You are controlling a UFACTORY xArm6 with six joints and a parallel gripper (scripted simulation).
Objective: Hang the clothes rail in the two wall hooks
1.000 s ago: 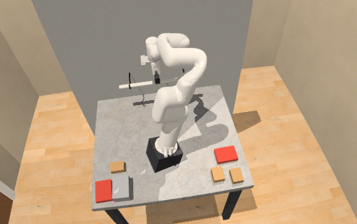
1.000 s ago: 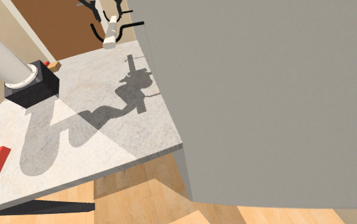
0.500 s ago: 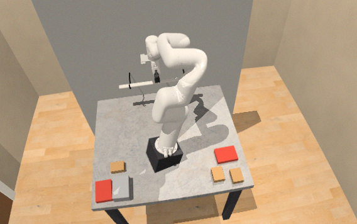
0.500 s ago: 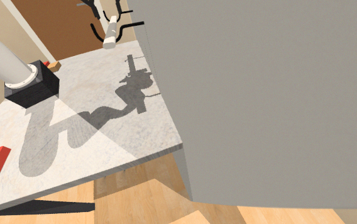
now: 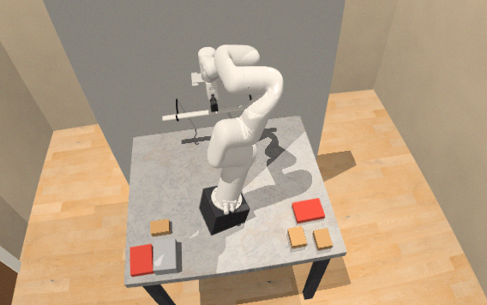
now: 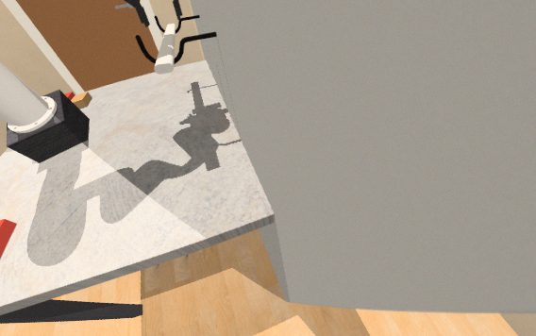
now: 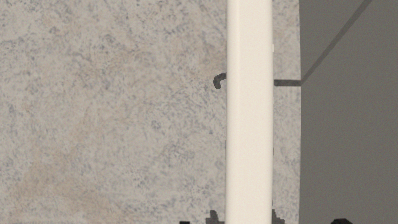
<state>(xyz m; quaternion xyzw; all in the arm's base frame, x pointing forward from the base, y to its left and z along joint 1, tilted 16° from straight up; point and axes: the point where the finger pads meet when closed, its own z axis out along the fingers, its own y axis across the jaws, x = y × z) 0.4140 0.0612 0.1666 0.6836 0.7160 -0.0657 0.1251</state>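
My gripper is now 5 cm above the white clothes rail. From my hand the other things lie so: grey block 62 cm behind, 25 cm to the left, 22 cm below; grey wall 18 cm above, 12 cm ahead.
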